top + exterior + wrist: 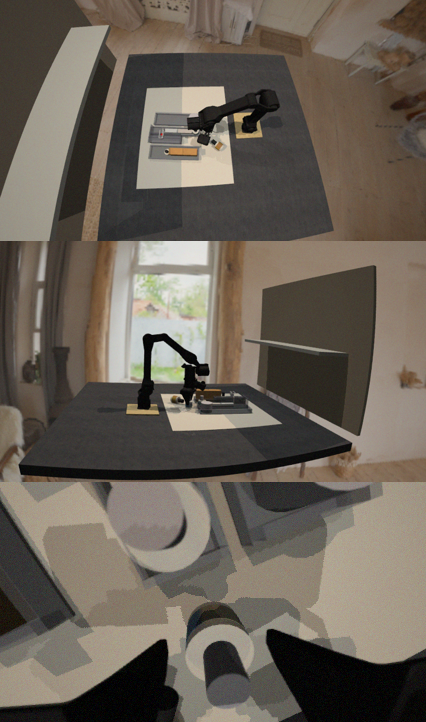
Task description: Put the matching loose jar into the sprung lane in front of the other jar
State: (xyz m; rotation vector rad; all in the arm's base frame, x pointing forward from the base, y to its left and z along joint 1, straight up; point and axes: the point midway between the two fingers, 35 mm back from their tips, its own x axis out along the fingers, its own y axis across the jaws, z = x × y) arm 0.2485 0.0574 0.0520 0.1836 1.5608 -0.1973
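Right now the sprung lane is 220 mm ahead of my gripper tip, 40 mm to the left of it and 10 mm below it. From my gripper tip the other things lie so: red mark 250 mm ahead, 60 mm to the left, 50 mm above; then wall shelf 580 mm ahead, 340 mm above, 70 mm to the left.
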